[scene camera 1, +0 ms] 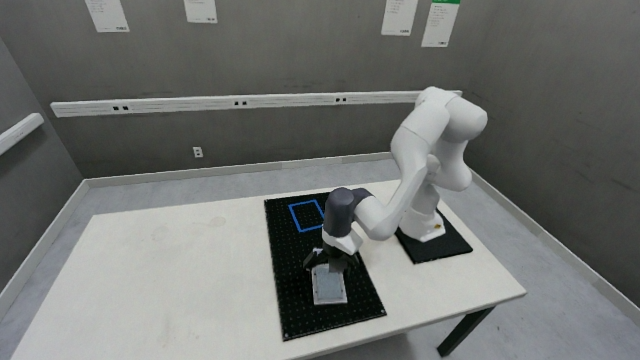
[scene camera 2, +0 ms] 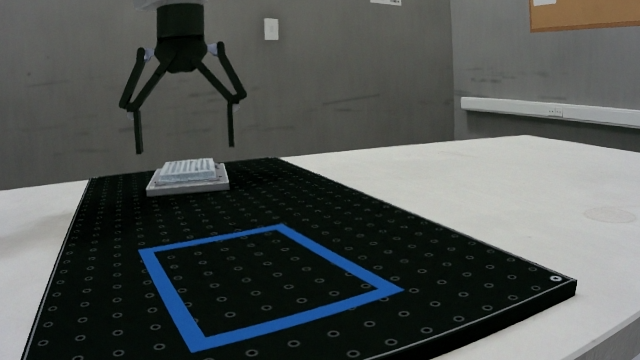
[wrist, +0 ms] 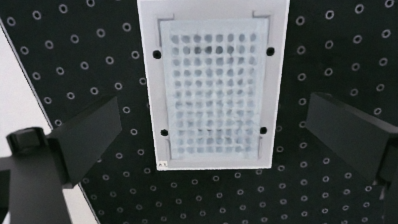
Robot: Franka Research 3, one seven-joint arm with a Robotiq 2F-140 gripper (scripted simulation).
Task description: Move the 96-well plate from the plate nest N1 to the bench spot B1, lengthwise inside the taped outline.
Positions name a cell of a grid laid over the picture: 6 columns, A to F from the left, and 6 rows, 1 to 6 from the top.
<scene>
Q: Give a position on a clear 96-well plate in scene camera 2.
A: At B3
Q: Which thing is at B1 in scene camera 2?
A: The gripper.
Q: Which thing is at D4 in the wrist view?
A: A clear 96-well plate.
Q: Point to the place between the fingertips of the gripper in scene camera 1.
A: D5
</scene>
